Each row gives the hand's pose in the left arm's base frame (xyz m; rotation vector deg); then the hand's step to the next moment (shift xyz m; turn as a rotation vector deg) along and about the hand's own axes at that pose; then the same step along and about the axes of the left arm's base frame.
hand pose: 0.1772 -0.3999 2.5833 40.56 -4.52 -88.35
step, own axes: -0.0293 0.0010 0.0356 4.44 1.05 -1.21
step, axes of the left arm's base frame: -0.0180 0.0139 0.0402 1.80 -3.78 -2.18
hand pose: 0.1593 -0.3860 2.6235 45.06 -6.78 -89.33
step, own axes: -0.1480 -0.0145 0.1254 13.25 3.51 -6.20
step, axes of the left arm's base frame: -0.0885 0.0910 0.1474 7.08 -10.39 -8.26
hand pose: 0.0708 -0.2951 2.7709 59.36 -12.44 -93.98
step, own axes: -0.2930 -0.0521 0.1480 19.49 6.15 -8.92
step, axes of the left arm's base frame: -0.1464 0.2168 0.2050 10.96 -15.71 -11.42
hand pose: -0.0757 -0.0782 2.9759 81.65 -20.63 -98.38
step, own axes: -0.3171 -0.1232 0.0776 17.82 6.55 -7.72
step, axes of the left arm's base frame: -0.1268 0.2888 0.1491 10.02 -15.04 -9.67
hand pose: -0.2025 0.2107 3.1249 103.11 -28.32 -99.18
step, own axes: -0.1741 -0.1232 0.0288 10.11 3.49 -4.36
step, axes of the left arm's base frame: -0.0595 0.1991 0.0559 5.63 -8.37 -5.63
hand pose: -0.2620 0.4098 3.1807 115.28 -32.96 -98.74
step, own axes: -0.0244 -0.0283 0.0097 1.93 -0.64 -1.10
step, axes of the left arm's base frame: -0.0121 0.0366 0.0024 1.39 -0.51 -1.78
